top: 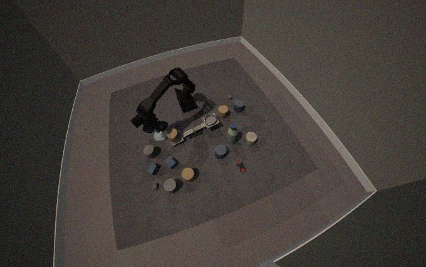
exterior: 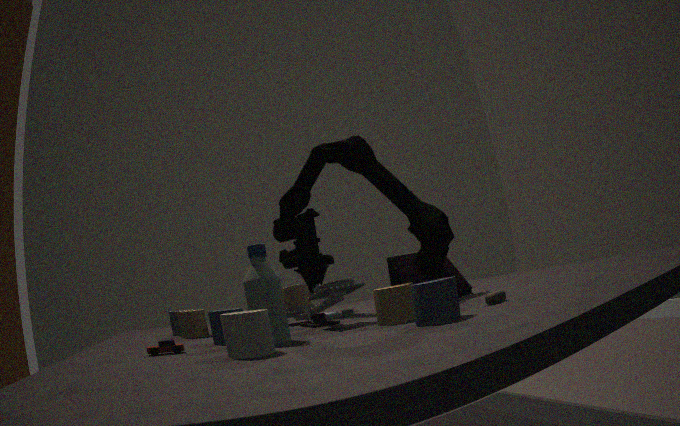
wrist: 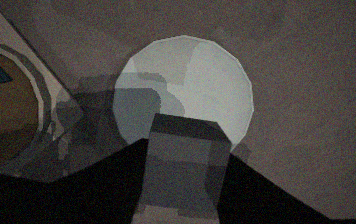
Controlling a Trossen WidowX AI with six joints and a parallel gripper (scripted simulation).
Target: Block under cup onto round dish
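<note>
Right now my gripper tip is 70 mm above the pale blue round dish. Round my gripper tip: red toy car 440 mm ahead, 390 mm to the left, 60 mm below.
</note>
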